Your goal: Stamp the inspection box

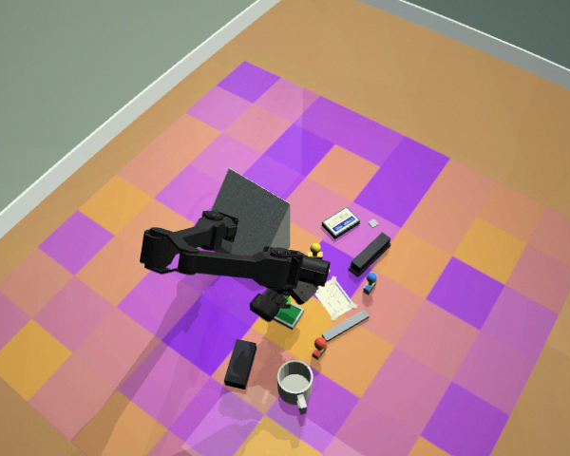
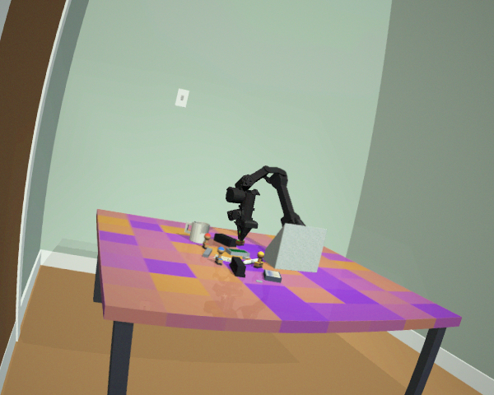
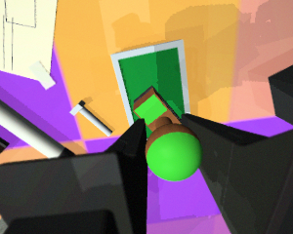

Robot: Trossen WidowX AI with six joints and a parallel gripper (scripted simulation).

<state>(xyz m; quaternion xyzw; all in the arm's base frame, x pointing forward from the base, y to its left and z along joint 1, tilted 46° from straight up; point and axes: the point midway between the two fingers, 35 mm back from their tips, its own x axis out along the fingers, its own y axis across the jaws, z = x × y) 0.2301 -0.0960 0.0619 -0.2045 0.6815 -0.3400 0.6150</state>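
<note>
My gripper tip is now 6 cm above the green ink pad. Also, from my gripper tip: bolt (7 cm to the left, 6 cm below); then green-knobbed stamp (right at my gripper tip); then white marker (2 cm behind, 12 cm to the left, 6 cm below).
</note>
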